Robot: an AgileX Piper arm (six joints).
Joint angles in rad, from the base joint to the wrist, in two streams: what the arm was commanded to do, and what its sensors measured. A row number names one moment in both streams.
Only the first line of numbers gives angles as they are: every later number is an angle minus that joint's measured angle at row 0.
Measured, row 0:
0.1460 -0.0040 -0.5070 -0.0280 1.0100 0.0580
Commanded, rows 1 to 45:
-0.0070 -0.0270 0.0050 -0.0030 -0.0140 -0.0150
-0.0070 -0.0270 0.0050 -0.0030 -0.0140 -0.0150
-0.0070 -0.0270 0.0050 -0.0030 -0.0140 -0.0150
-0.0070 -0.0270 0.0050 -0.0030 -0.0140 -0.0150
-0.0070 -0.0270 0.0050 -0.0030 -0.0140 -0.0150
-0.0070 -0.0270 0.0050 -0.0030 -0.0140 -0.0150
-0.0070 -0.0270 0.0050 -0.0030 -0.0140 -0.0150
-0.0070 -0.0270 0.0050 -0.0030 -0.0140 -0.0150
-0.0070 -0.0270 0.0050 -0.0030 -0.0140 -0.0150
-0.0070 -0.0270 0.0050 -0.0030 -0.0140 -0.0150
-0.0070 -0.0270 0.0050 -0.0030 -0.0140 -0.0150
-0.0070 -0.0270 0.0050 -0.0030 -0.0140 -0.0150
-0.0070 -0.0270 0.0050 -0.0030 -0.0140 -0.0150
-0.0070 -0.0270 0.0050 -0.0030 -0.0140 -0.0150
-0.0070 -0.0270 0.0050 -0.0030 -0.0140 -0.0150
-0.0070 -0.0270 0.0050 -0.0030 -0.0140 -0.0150
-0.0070 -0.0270 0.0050 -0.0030 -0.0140 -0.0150
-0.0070 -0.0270 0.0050 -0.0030 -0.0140 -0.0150
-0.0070 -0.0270 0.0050 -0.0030 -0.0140 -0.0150
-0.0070 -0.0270 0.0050 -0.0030 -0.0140 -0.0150
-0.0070 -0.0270 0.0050 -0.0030 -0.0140 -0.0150
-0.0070 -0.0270 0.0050 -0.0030 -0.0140 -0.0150
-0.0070 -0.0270 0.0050 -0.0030 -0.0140 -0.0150
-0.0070 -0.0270 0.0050 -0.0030 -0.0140 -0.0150
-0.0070 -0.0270 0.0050 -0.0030 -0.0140 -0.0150
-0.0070 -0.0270 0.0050 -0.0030 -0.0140 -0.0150
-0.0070 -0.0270 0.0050 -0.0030 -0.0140 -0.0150
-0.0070 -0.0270 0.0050 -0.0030 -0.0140 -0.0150
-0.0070 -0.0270 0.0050 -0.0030 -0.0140 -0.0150
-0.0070 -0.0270 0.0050 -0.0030 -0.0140 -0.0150
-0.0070 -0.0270 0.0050 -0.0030 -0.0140 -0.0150
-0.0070 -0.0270 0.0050 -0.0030 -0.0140 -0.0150
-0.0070 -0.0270 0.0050 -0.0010 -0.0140 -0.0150
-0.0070 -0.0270 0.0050 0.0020 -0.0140 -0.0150
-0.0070 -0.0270 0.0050 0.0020 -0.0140 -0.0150
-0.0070 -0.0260 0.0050 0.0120 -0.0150 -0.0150
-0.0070 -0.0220 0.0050 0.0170 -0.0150 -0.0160
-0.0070 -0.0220 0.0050 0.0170 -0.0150 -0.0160
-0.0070 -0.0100 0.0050 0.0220 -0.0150 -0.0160
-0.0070 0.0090 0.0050 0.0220 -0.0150 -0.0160
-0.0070 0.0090 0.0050 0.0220 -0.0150 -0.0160
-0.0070 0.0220 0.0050 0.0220 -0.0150 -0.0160
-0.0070 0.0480 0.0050 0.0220 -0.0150 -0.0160
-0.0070 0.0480 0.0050 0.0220 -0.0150 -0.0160
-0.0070 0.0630 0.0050 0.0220 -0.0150 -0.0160
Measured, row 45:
0.0000 0.0300 0.0000 0.0180 -0.0010 0.0000
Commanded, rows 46 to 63:
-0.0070 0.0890 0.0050 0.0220 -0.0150 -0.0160
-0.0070 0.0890 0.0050 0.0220 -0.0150 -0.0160
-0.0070 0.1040 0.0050 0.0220 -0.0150 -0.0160
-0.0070 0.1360 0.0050 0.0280 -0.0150 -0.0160
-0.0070 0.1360 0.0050 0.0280 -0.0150 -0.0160
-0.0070 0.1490 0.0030 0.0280 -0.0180 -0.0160
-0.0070 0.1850 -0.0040 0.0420 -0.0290 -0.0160
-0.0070 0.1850 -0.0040 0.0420 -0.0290 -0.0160
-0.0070 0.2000 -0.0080 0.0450 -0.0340 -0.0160
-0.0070 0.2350 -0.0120 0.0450 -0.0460 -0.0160
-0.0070 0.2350 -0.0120 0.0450 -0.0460 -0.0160
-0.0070 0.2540 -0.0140 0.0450 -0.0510 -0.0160
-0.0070 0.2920 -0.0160 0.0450 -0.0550 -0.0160
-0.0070 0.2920 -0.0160 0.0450 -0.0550 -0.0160
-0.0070 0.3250 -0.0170 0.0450 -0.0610 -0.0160
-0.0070 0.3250 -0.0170 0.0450 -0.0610 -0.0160
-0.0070 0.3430 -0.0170 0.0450 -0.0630 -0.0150
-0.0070 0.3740 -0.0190 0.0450 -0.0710 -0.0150
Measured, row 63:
0.0000 0.3380 -0.0030 0.0410 -0.0510 0.0000
